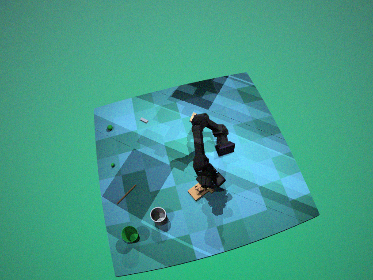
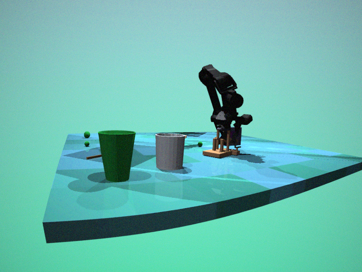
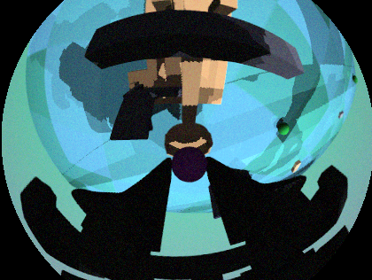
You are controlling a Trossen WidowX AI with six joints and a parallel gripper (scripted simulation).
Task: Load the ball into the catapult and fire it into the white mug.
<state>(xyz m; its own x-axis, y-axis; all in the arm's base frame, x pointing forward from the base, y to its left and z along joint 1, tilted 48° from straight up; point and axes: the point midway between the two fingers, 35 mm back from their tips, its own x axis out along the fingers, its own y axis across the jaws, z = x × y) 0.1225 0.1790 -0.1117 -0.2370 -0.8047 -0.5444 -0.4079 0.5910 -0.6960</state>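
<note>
My gripper tip is right at the purple ball. Round my gripper tip: white mug 37 cm ahead, 17 cm to the left, 4 cm below; tan block 2 cm ahead, 50 cm to the right, 6 cm below; wooden catapult 6 cm ahead, 4 cm to the left, 2 cm below.
</note>
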